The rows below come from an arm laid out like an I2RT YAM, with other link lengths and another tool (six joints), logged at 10 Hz.
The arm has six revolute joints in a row. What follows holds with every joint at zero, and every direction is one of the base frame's. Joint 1 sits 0.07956 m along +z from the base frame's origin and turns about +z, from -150 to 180 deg. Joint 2 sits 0.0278 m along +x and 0.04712 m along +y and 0.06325 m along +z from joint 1 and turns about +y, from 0 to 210 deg. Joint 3 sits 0.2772 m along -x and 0.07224 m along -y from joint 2 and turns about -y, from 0 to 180 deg. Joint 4 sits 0.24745 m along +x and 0.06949 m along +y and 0.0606 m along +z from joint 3 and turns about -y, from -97 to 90 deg. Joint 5 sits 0.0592 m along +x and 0.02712 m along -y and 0.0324 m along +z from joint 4 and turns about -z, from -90 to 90 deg. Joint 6 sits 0.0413 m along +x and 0.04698 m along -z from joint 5 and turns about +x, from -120 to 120 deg. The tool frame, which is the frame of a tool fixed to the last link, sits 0.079 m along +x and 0.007 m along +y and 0.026 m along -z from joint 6; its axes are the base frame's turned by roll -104.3, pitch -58.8 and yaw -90 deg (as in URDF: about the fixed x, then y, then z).
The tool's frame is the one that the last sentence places.
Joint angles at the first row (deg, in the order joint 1, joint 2, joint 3, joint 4, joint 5, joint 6):
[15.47, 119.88, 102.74, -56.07, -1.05, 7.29]
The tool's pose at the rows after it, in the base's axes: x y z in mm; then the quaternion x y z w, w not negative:
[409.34 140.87 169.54 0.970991 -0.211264 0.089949 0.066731]
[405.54 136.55 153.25 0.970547 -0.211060 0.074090 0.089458]
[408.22 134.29 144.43 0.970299 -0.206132 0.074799 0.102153]
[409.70 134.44 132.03 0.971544 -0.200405 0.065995 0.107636]
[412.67 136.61 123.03 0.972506 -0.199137 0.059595 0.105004]
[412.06 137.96 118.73 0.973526 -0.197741 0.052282 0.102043]
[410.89 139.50 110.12 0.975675 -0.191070 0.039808 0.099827]
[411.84 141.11 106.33 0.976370 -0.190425 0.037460 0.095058]
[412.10 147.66 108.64 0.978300 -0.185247 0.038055 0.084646]
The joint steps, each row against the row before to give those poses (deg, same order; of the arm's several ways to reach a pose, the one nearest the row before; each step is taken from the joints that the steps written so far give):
[0.00, 1.32, -1.31, 0.52, 1.48, 0.01]
[0.00, 1.40, -1.40, 0.00, 1.50, -0.01]
[0.00, 1.24, -0.01, 0.62, 1.23, -0.70]
[0.00, 1.76, 0.00, 0.53, 0.00, -0.53]
[0.00, 1.58, 0.53, 0.52, -0.61, 0.00]
[0.00, 0.61, 0.00, 0.00, -0.70, 0.00]
[0.00, 1.23, 0.00, 0.00, -0.96, -0.52]
[0.00, 0.53, 0.00, 0.52, -0.62, 0.00]
[0.53, 0.00, 0.52, 0.01, -1.06, 0.00]

